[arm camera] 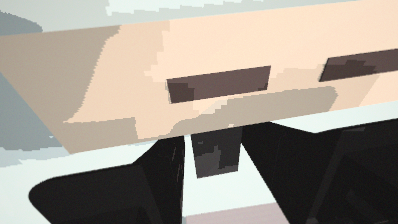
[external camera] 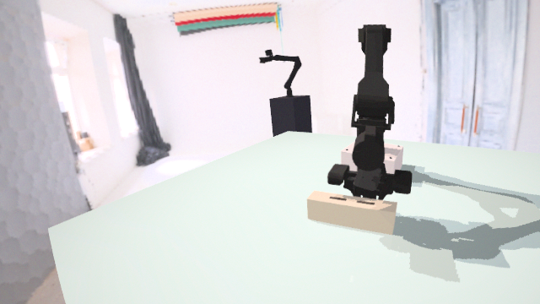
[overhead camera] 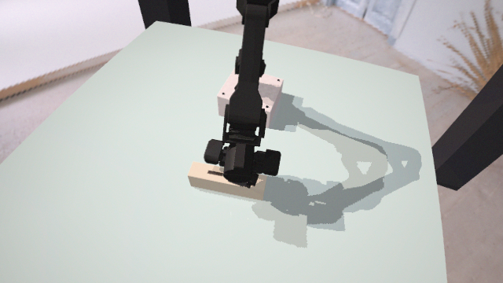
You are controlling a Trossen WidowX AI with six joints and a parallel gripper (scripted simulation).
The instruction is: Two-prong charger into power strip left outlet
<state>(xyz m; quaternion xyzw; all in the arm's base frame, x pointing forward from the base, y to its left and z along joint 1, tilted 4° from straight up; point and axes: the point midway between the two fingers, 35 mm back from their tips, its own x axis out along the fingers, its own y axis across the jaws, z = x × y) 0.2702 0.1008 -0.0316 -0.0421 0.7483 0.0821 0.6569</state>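
The dark charger lies 1 cm ahead of my gripper tip and 1 cm above it.
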